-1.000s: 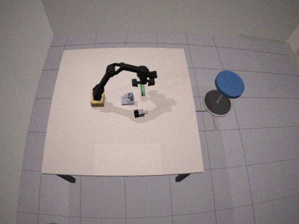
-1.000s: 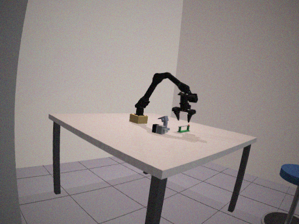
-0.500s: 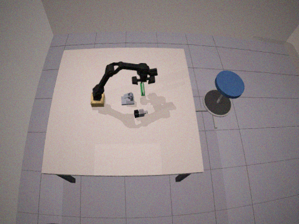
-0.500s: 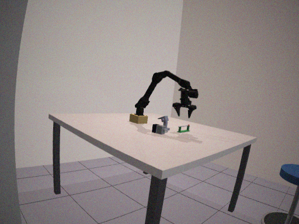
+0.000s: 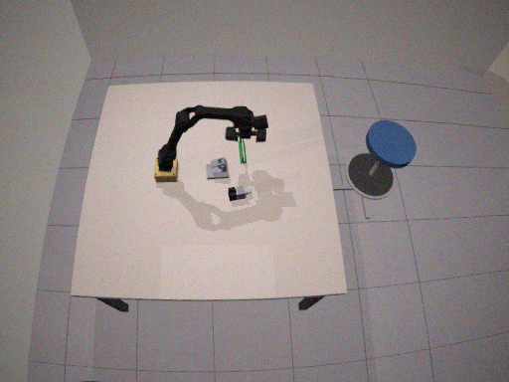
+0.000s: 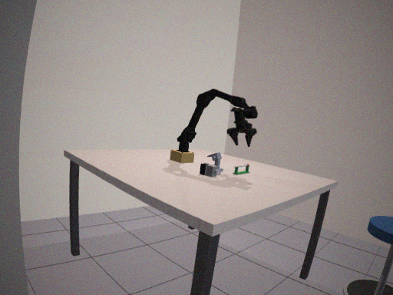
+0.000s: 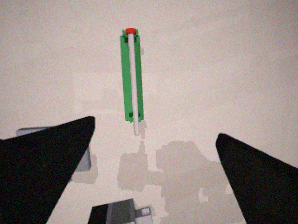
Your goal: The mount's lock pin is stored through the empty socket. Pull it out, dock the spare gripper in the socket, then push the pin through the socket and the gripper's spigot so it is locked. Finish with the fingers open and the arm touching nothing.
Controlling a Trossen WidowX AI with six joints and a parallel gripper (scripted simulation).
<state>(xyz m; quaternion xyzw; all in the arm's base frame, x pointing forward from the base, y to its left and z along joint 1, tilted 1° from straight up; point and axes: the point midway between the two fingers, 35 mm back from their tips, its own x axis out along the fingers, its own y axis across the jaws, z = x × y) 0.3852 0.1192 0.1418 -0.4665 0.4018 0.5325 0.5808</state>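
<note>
My gripper tip is now 1 cm past the spare gripper, 21 cm to the left of it and 14 cm above it. Also, from my gripper tip: green cradle (2 cm behind, 4 cm to the left, 14 cm below); then socket (12 cm behind, 9 cm to the right, 11 cm below).
</note>
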